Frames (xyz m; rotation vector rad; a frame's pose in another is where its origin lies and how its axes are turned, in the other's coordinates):
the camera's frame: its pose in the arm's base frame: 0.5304 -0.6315 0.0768 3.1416 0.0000 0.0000
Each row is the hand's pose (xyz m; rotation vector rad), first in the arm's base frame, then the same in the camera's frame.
Working: the arm's base frame: its pose in the camera's frame: -0.5304 -0.6315 0.0768 3.1416 0.0000 0.0000

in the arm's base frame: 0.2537 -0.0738 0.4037 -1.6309 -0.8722 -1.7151
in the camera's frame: -0.2767 -0.5577 -0.3269 0.7018 1.4917 -0.7586
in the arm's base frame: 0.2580 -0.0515 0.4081 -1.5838 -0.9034 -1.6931
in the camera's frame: -0.2724 -0.5800 -0.3313 0.7431 1.4923 -0.7962
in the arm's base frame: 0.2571 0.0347 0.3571 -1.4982 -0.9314 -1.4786
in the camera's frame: -0.2733 -0.6662 -0.2803 0.9472 1.3630 -0.8586
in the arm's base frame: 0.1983 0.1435 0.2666 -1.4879 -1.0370 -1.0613
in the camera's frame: -0.3321 -0.7750 -0.1898 1.1454 1.0100 -0.9869
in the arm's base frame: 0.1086 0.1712 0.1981 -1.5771 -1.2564 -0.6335
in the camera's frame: -0.4218 -0.8027 -0.1213 1.1171 0.5930 -1.1761
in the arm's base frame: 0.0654 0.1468 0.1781 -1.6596 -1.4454 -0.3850
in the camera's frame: -0.4650 -0.7783 -0.1013 0.9887 0.3494 -1.3118
